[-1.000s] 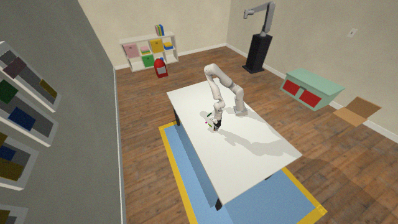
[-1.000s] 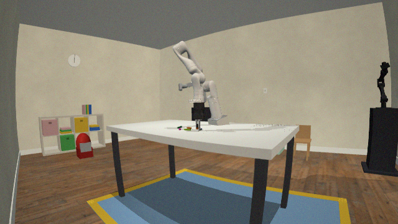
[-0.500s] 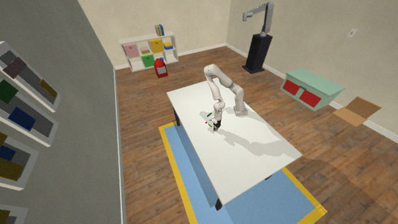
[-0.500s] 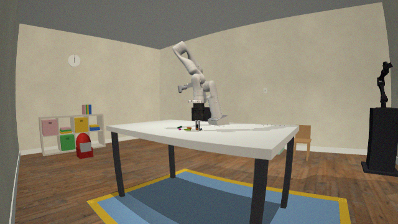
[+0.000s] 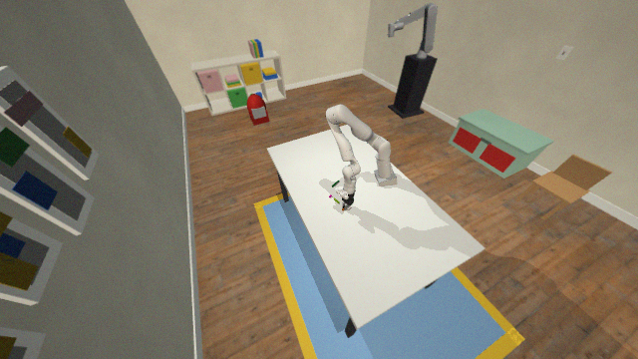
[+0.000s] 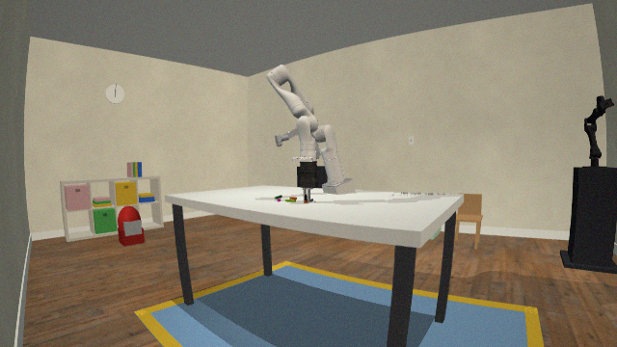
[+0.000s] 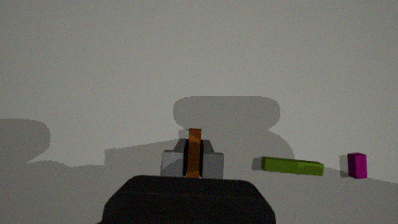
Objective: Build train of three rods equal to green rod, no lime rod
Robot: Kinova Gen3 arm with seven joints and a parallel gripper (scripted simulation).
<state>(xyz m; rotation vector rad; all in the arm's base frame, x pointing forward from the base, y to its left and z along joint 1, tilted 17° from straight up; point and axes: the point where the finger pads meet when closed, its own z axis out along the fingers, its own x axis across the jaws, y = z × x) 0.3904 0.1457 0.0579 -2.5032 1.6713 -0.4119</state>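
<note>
My gripper is now 4 cm past the grey rod, 1 cm to the left of it and 1 cm above it. The rest, counted from my hand: blue rod: 6 cm behind, 2 cm to the right, 1 cm below; lime rod: 2 cm ahead, 8 cm to the right, 1 cm below; magenta rod: 5 cm ahead, 13 cm to the right, 1 cm below.
</note>
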